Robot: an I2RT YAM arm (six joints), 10 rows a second.
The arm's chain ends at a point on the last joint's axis. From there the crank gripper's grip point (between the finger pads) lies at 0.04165 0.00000 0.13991 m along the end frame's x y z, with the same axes.
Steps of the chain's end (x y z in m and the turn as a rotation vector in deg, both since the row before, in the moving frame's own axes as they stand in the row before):
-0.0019 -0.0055 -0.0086 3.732 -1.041 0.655
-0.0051 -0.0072 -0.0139 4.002 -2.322 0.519
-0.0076 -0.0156 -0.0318 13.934 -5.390 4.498
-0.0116 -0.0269 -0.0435 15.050 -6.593 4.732
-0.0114 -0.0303 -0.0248 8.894 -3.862 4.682
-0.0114 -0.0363 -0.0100 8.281 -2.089 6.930
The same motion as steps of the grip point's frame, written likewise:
-0.0044 -0.0142 -0.0081 3.732 -1.041 0.655
-0.0108 -0.0167 -0.0127 4.002 -2.322 0.519
-0.0196 -0.0470 -0.0323 13.934 -5.390 4.498
-0.0264 -0.0610 -0.0440 15.050 -6.593 4.732
-0.0201 -0.0491 -0.0237 8.894 -3.862 4.682
-0.0156 -0.0518 -0.0097 8.281 -2.089 6.930

